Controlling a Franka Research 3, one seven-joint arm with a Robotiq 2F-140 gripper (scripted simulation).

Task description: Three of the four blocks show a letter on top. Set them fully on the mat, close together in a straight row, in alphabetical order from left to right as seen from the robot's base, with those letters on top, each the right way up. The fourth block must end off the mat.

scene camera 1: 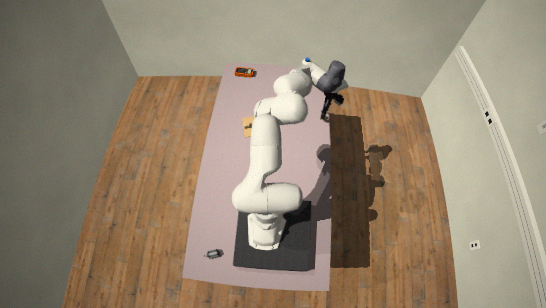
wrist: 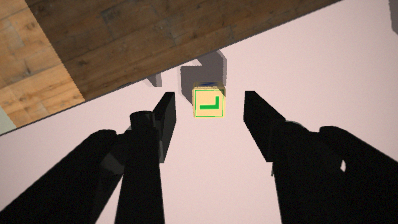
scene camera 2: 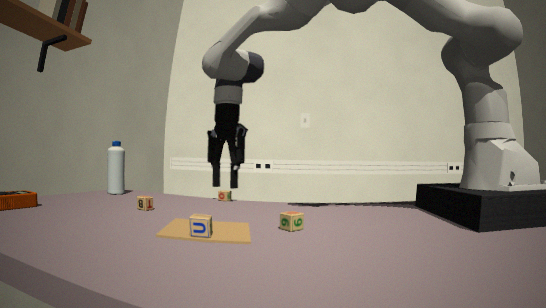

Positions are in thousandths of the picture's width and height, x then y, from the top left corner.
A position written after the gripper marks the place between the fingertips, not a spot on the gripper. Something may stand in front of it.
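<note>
The gripper (scene camera 2: 411,609) appears again at (wrist: 526,475). A tan mat (scene camera 2: 409,755) is part of the scene too, though in the wrist view the mat is out of frame. A white bottle (scene camera 2: 212,505) is there as well; in the wrist view the bottle is out of frame.
</note>
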